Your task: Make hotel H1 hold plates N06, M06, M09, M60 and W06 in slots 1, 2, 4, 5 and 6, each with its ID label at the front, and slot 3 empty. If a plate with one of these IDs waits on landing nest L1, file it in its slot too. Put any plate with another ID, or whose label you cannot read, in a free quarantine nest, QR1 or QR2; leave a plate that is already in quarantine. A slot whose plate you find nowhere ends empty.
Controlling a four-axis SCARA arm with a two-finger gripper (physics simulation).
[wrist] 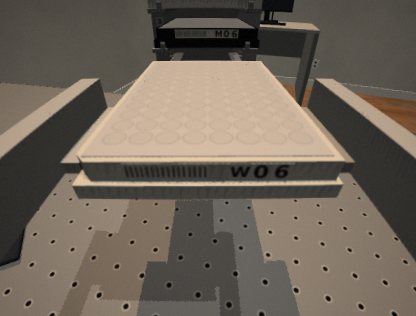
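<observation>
A pale plate labelled W06 (207, 172) lies level between the fingers of my gripper (207, 97), its barcode and ID facing me. The fingers stand along its left and right sides, shut on it. The plate is in front of the hotel (156, 12) and apart from it, above the deck. Behind it, a dark plate labelled M06 (207, 36) sits in the hotel with its label to the front; a small number 3 shows at its upper left. The held plate hides the lower part of the hotel. The nests L1, QR1 and QR2 do not show.
The perforated deck (350, 290) lies below the held plate, with shadows across it. Part of another hotel level shows above the M06 plate. Behind and to the right stands a desk (287, 42) with a monitor (278, 5), in front of a grey wall.
</observation>
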